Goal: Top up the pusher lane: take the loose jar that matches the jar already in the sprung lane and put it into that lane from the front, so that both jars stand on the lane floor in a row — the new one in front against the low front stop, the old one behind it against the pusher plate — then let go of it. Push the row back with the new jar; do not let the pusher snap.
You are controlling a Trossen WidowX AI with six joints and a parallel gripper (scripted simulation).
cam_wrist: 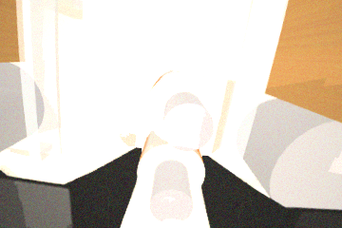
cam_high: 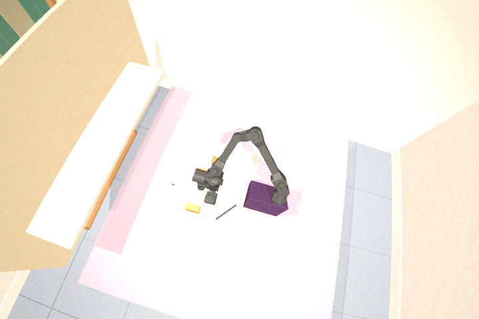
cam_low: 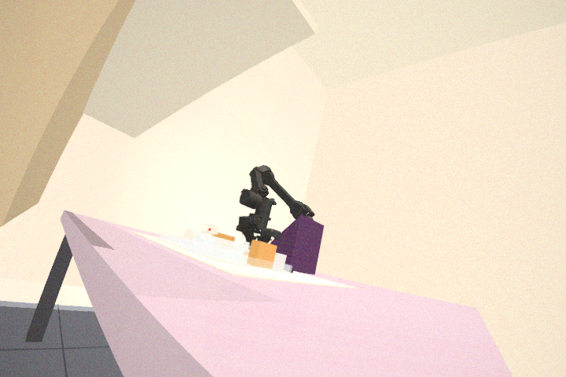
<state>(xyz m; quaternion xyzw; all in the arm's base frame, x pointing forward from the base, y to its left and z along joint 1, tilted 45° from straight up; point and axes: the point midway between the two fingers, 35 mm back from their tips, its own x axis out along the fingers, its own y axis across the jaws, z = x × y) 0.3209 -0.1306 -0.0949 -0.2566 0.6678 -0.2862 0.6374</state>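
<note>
Right now the thin dark rod is 100 mm to the left of my gripper tip, 90 mm behind it and 20 mm below it. Also, from my gripper tip: small red dot (220 mm ahead, 40 mm above, 30 mm to the left).
</note>
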